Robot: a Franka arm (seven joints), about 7 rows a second.
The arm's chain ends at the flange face. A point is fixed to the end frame.
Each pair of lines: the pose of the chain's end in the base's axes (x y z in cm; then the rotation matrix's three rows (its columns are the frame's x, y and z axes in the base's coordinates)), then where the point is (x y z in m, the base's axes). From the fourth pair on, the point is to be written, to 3 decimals.
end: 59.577 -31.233 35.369; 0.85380 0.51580 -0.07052; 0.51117 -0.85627 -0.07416; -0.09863 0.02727 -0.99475
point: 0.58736 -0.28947 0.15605
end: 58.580 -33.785 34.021; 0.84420 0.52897 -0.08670; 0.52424 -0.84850 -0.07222; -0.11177 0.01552 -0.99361
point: 0.57361 -0.31453 0.14282
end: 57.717 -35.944 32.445; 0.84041 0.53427 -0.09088; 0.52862 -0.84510 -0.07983; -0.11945 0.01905 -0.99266
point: 0.56392 -0.33760 0.12696
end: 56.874 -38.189 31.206; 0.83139 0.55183 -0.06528; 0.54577 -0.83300 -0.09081; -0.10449 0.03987 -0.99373
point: 0.560 -0.362 0.114
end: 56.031 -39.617 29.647; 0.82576 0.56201 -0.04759; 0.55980 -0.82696 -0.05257; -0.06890 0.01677 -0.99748
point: 0.554 -0.369 0.099
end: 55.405 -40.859 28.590; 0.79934 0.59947 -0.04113; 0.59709 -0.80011 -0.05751; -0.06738 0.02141 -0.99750
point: 0.548 -0.382 0.089
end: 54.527 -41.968 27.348; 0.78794 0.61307 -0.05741; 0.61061 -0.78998 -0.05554; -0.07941 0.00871 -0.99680
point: 0.535 -0.393 0.076
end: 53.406 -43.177 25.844; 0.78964 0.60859 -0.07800; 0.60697 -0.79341 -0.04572; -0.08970 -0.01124 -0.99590
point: 0.520 -0.403 0.062
